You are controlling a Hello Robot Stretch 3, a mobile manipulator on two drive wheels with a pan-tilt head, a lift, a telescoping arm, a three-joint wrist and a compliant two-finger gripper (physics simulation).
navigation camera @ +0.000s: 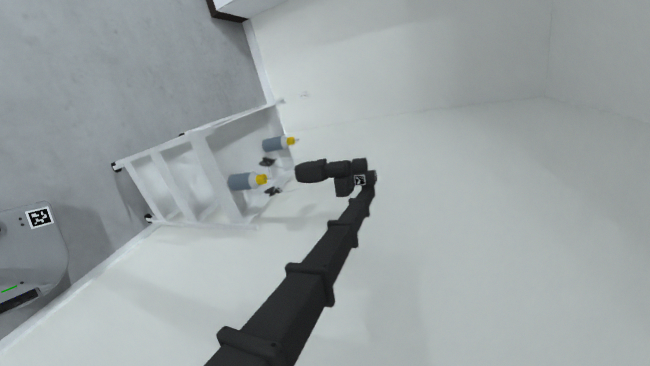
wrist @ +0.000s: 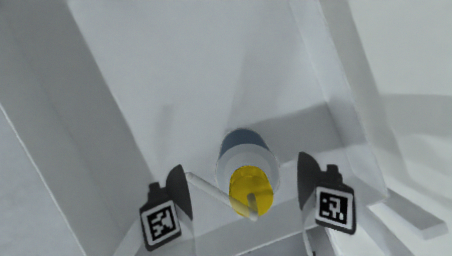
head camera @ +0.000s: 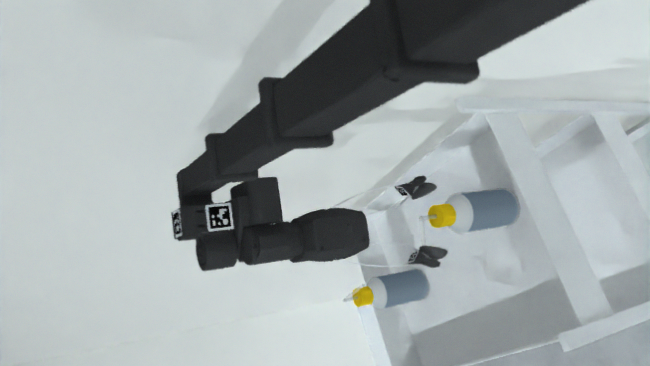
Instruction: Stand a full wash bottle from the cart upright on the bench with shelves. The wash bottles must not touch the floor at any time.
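Observation:
A wash bottle with blue contents, a yellow cap and a thin bent spout stands upright on the white cart. A second, similar wash bottle stands near the cart's end. My gripper is open. In the wrist view its fingers are on either side of the first bottle's yellow cap, with gaps on both sides. The spout's tip appears close to the left finger. Whether they touch cannot be told. The bench with shelves cannot be made out.
My black telescoping arm reaches out beside the cart, over a large pale surface. My base is at the lower left of the navigation view. A white piece with a dark edge shows at the top.

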